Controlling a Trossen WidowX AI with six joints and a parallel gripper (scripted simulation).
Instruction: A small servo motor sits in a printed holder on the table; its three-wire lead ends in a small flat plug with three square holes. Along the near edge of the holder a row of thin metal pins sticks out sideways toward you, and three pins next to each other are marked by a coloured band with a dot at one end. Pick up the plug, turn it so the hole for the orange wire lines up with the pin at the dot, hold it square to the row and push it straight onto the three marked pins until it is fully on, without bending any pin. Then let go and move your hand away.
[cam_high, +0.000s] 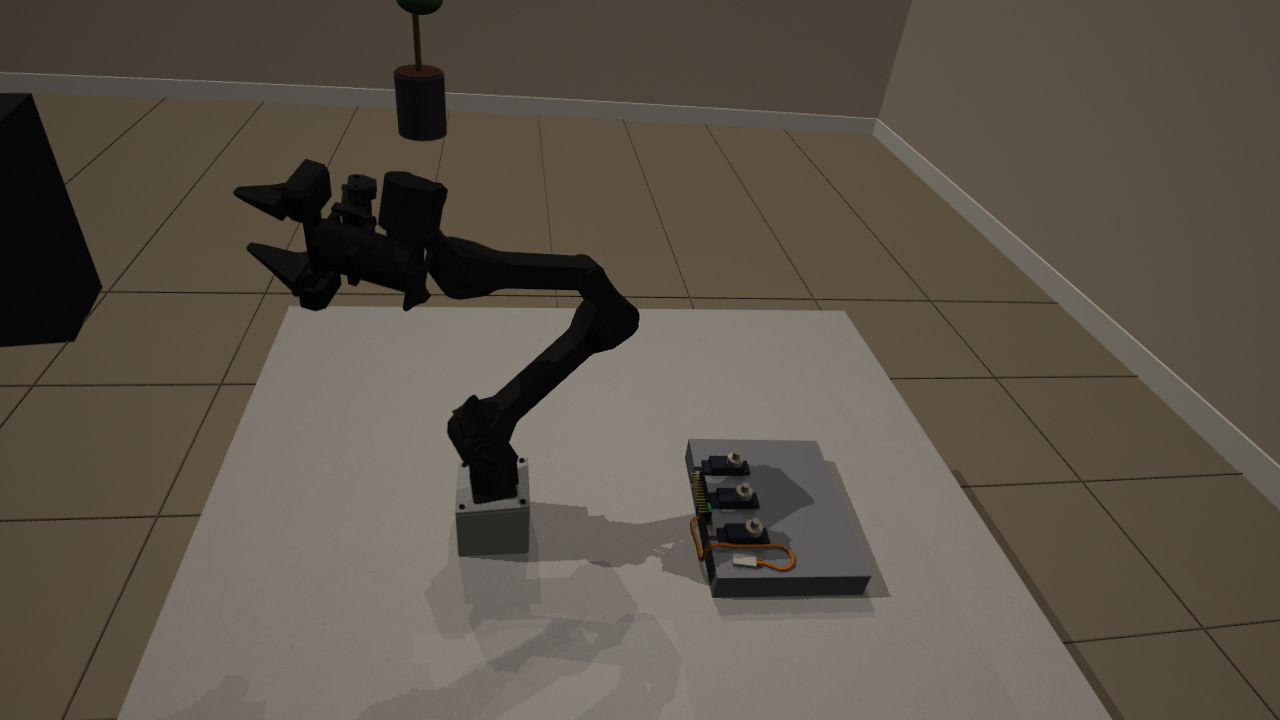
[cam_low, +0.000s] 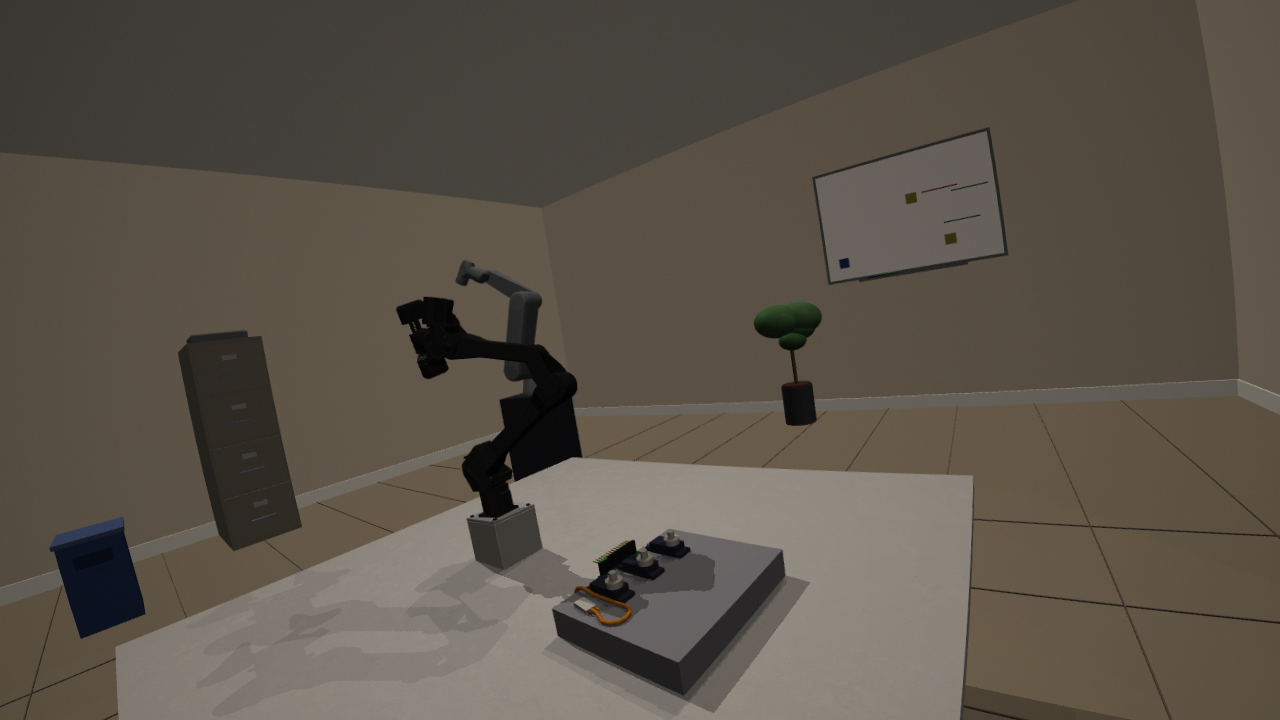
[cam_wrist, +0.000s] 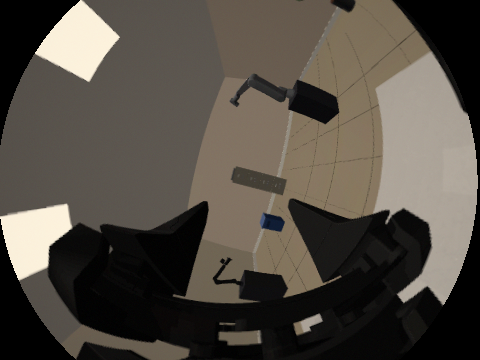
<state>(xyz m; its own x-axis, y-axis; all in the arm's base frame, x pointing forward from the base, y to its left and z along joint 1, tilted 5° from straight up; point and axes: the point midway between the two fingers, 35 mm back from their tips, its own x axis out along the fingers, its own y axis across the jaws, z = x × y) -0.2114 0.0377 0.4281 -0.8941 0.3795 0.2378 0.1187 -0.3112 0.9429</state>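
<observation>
Now: gripper tip 600 mm short of the green mark, 450 mm above it and 150 mm to the left of it. Also, from my gripper tip: grey holder (760 mm ahead, 490 mm below, 150 mm to the right); pin row (600 mm ahead, 460 mm below, 120 mm to the right).
</observation>
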